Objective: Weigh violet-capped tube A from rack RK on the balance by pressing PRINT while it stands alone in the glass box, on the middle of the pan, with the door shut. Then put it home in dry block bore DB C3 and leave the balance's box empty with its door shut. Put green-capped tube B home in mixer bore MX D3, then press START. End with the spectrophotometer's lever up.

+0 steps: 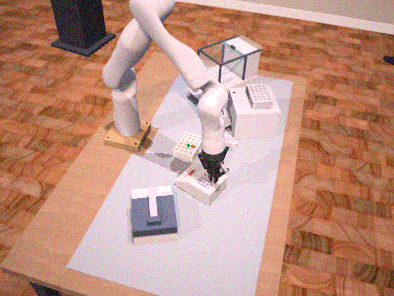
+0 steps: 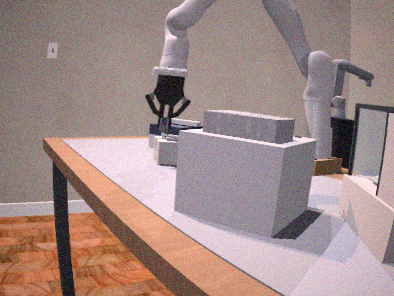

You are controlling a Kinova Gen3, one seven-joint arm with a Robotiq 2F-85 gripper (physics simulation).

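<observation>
My gripper [image 1: 214,179] [image 2: 165,125] points down, shut on the violet-capped tube [image 2: 164,121], whose cap shows between the fingers. The tube is upright over the top of the small white block unit with a red display [image 1: 197,189] [image 2: 166,151]; how deep it sits in a bore is hidden. Green-capped tube B [image 1: 188,145] stands in the white rack [image 1: 181,152], beside an orange cap. The balance [image 1: 253,64] [image 2: 367,212] has a dark-framed glass box at the back; its door state is unclear. A large white box [image 1: 255,122] [image 2: 225,180] carries a grey bored block [image 1: 260,96] [image 2: 247,126].
A white unit with a dark blue lid [image 1: 142,215] stands at the near left of the mat [image 1: 210,250]. The robot's wooden base [image 1: 125,140] is at the left table edge. Part of another instrument [image 1: 192,96] shows behind the arm. I cannot tell the spectrophotometer's lever position.
</observation>
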